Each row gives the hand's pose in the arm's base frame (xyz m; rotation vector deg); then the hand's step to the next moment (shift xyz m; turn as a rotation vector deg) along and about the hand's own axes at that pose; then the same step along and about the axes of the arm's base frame.
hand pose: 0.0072 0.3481 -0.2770 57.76 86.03 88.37
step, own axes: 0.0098 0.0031 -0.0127 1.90 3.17 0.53
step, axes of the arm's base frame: -0.0156 0.0036 0.0034 -0.26 1.84 3.24
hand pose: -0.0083 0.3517 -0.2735 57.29 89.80 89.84
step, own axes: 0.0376 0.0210 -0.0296 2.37 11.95 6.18
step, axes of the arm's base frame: -0.0426 0.0190 0.0235 4.93 4.62 11.87
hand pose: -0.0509 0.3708 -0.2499 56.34 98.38 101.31
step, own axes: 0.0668 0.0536 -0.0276 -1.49 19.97 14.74
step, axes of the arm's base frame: -0.0555 0.0283 0.0649 15.04 6.38 18.75
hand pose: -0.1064 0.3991 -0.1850 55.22 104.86 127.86
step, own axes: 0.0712 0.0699 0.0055 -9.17 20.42 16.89
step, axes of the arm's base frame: -0.0322 0.0178 0.0929 22.40 4.61 16.22
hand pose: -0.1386 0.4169 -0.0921 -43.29 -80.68 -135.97
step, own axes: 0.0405 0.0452 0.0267 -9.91 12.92 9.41
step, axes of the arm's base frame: -0.0036 0.0024 0.0662 17.19 1.69 7.44
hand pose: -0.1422 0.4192 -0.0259 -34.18 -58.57 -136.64
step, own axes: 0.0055 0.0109 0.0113 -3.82 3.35 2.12
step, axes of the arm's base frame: 0.0042 0.0005 0.0161 5.38 0.51 1.03
